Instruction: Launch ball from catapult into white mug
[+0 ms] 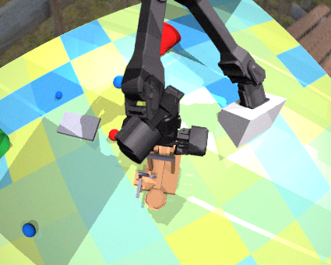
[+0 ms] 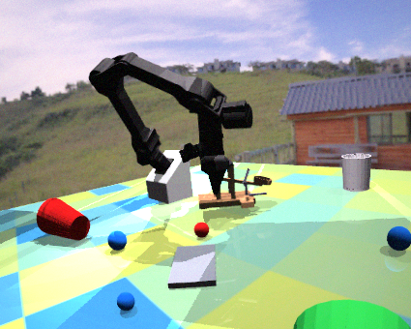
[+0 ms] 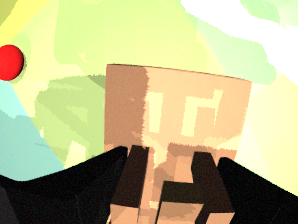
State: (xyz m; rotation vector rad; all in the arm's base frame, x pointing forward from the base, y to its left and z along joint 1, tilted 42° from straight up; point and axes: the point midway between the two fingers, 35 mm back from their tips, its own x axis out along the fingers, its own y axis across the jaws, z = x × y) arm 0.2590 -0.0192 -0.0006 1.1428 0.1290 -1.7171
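Now: the catapult frame 50 mm above my gripper tip, 30 mm to the left of it and 30 mm ahead of it. The rest, counted from my gripper tip: wooden catapult (60 mm ahead, 50 mm to the left, 20 mm above); red ball (120 mm to the right, 80 mm ahead, 40 mm below); flat grey plate (210 mm to the right, 170 mm ahead, 50 mm below).
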